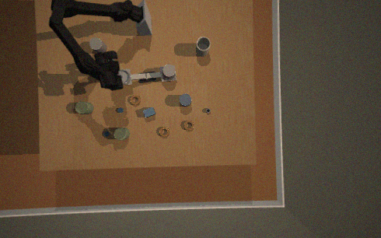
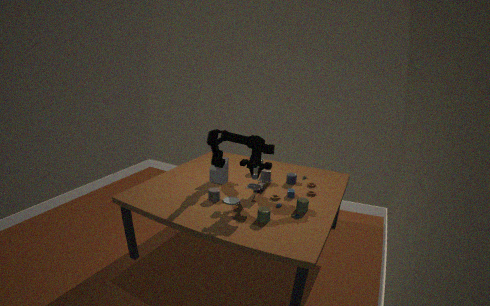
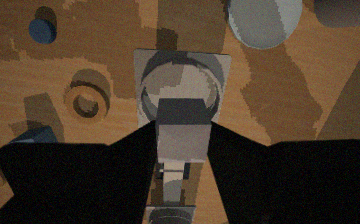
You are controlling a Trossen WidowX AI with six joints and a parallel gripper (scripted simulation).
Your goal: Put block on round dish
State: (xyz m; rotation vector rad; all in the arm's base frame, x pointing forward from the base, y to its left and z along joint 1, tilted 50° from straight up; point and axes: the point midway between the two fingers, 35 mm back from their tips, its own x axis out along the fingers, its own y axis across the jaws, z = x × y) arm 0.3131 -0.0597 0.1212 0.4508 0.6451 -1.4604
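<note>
My gripper tip is now 13 cm above the pale round dish, 12 cm to the left of it and 10 cm past it. Also, from my gripper tip: blue block: 20 cm ahead, 13 cm to the left, 11 cm below; grey cup: 20 cm behind, 17 cm to the right, 10 cm below.
</note>
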